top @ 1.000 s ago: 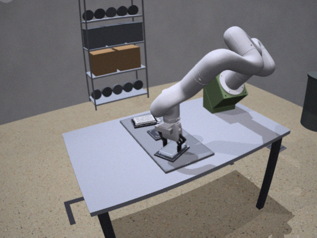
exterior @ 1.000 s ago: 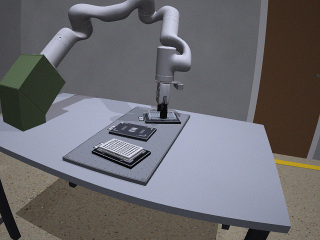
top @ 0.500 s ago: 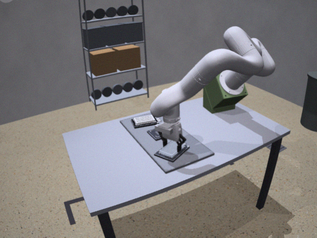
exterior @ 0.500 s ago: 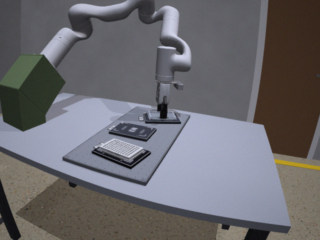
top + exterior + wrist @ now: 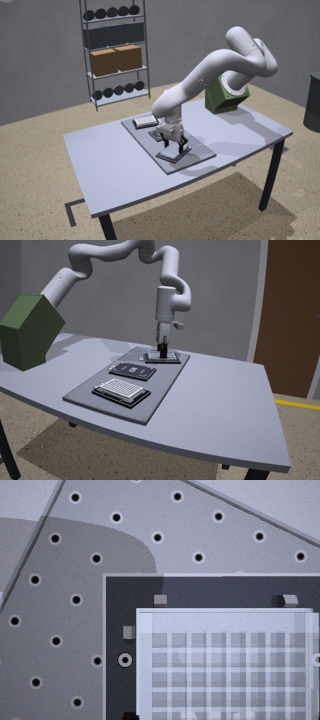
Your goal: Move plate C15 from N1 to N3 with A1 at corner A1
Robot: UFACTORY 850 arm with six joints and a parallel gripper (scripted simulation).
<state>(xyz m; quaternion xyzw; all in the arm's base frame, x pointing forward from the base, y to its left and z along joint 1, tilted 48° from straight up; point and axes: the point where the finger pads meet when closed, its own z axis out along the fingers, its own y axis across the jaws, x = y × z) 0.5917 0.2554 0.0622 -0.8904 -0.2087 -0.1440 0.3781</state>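
The nest N3 lies 50 mm behind my hand, 210 mm to the right of it and 30 mm below it. Round my hand: clear well plate: 10 mm below; then nest A1 mark: 70 mm behind, 330 mm to the right, 20 mm below; then white plate C51: 400 mm to the right, 10 mm below.
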